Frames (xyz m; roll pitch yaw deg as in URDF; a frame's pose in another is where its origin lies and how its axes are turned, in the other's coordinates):
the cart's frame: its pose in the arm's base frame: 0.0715 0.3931 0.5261 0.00 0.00 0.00
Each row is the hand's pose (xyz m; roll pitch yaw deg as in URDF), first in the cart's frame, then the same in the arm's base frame.
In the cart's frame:
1: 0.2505 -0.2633 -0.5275 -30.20 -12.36 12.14
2: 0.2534 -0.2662 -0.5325 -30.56 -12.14 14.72
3: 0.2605 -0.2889 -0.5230 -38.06 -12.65 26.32
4: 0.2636 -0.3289 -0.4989 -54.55 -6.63 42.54
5: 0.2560 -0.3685 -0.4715 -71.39 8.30 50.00
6: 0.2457 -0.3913 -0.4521 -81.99 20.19 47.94
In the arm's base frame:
1: 0.3220 0.1298 -0.0014 -30.20 -12.36 12.14
2: 0.3249 0.1269 -0.0064 -30.56 -12.14 14.72
3: 0.3320 0.1042 0.0031 -38.06 -12.65 26.32
4: 0.3351 0.0642 0.0272 -54.55 -6.63 42.54
5: 0.3275 0.0246 0.0546 -71.39 8.30 50.00
6: 0.3172 0.0018 0.0740 -81.99 20.19 47.94

